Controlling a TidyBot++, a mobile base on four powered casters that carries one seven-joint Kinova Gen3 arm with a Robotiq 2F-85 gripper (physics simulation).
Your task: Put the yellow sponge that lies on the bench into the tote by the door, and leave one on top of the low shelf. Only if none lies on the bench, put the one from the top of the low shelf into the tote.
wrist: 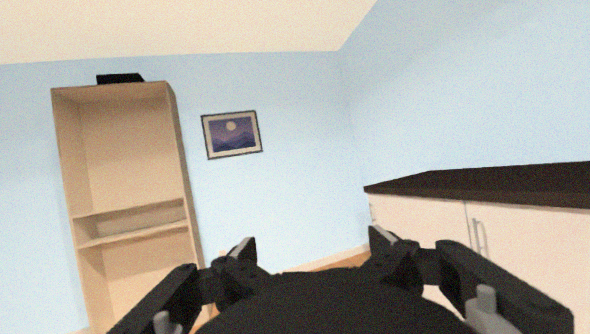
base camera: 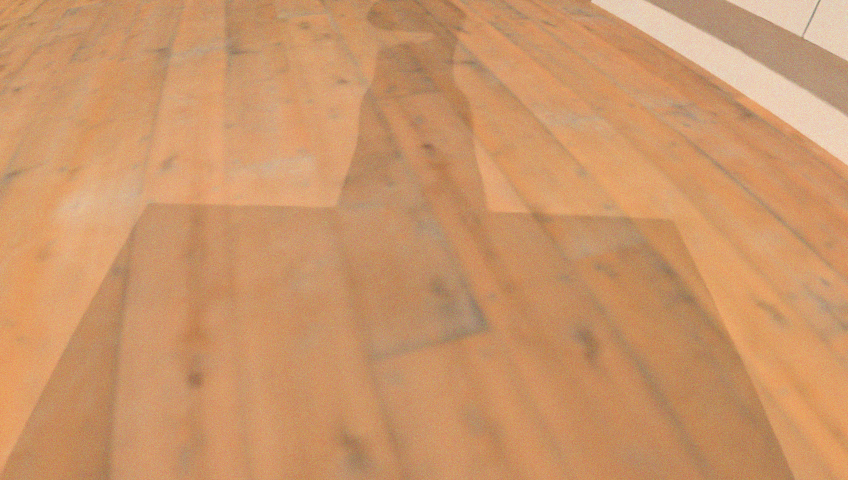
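Note:
My gripper is open in the wrist view, with its two fingers wide apart and no object between them. It points across the room toward a blue wall. No yellow sponge, tote or door shows in either view. I cannot tell whether the dark-topped cabinet unit at the right of the wrist view is the bench; its top is seen nearly edge-on. The low shelf cannot be made out.
A tall wooden bookcase stands at the left of the wrist view, with a black object on top. A framed picture hangs on the wall. In the base camera view, a white plinth runs along the upper right of the wooden floor.

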